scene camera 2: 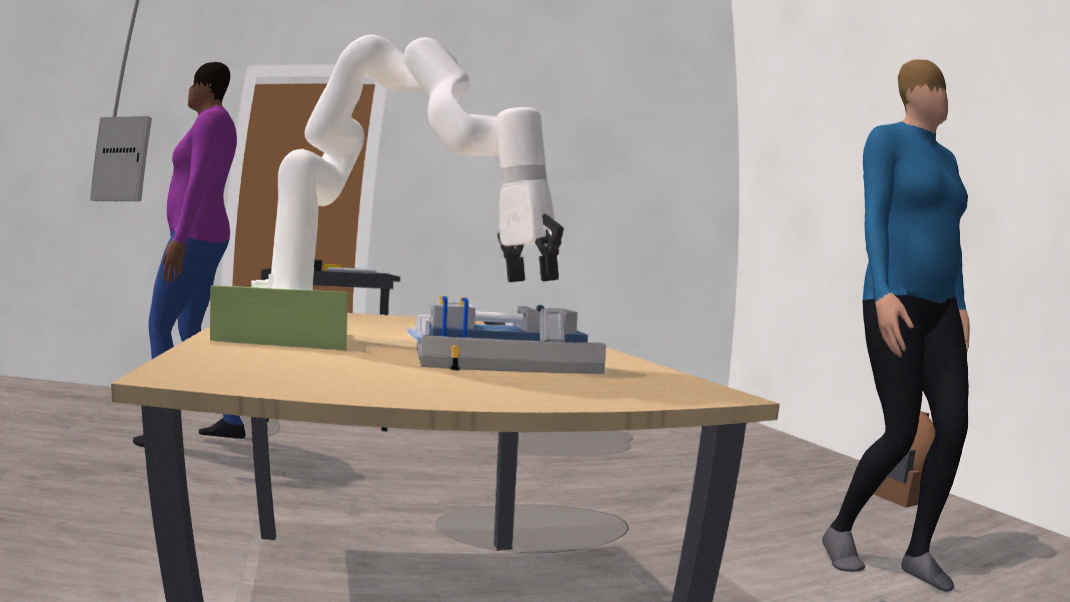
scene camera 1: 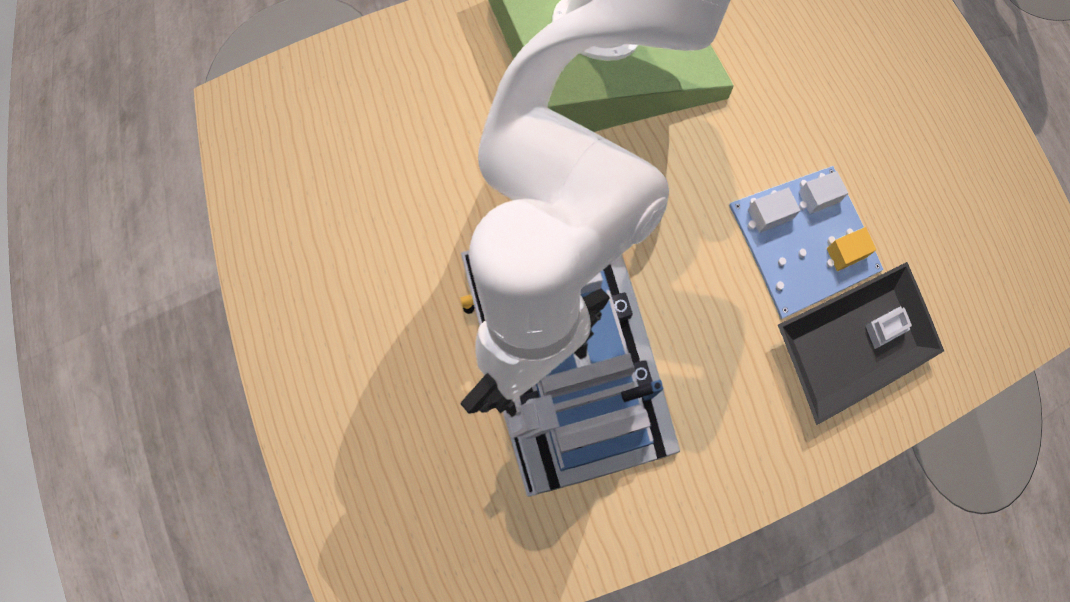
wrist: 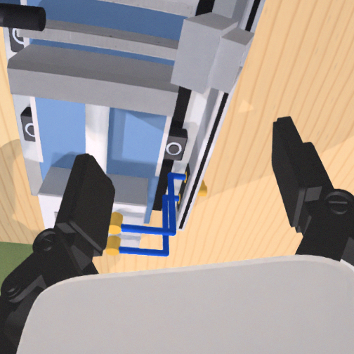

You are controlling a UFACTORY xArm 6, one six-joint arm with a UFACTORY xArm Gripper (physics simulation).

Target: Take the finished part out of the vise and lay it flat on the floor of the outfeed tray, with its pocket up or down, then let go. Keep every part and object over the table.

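Frame: origin at the arm's base, x right, y ahead, z up, level; millimetres.
Where they show: gripper, fingertip midpoint: (scene camera 2: 532,281) (scene camera 1: 539,376); arm's base at its link origin: (scene camera 2: 290,299).
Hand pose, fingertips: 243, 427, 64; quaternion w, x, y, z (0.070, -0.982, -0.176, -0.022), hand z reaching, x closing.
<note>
Each offset is from my fingertips to the top centre of the thing, as dx, dy, dz. "pt": to the spot under its first point.
The vise @[-50, -26, -44] (scene camera 1: 598,465) (scene camera 2: 516,355) (wrist: 95,82) stands on the table, with grey jaws and blue inner surfaces. A grey block @[+22, +32, -41] (scene camera 1: 532,417) (scene camera 2: 552,325) (wrist: 202,52) sits at one side of it. I cannot clearly tell the finished part from the grey pieces of the vise. My gripper (scene camera 1: 547,380) (scene camera 2: 532,278) (wrist: 183,156) is open wide and empty, above the vise. In the wrist view one finger is over the vise and the other over the wood beside it. The dark outfeed tray @[pt -363, +128, -131] (scene camera 1: 830,378) holds a pale part with a pocket @[-478, +101, -97] (scene camera 1: 890,326).
A blue plate @[-422, -61, -135] (scene camera 1: 808,288) with white pegs, two grey blocks and an orange block @[-469, -20, -100] (scene camera 1: 851,248) lies beside the tray. Blue bent pipes @[pt +7, -145, -67] (scene camera 2: 444,318) (wrist: 145,229) rise at the vise. A black cylinder @[pt -94, +49, -47] (scene camera 1: 636,393) (wrist: 22,17) sticks out across its other side.
</note>
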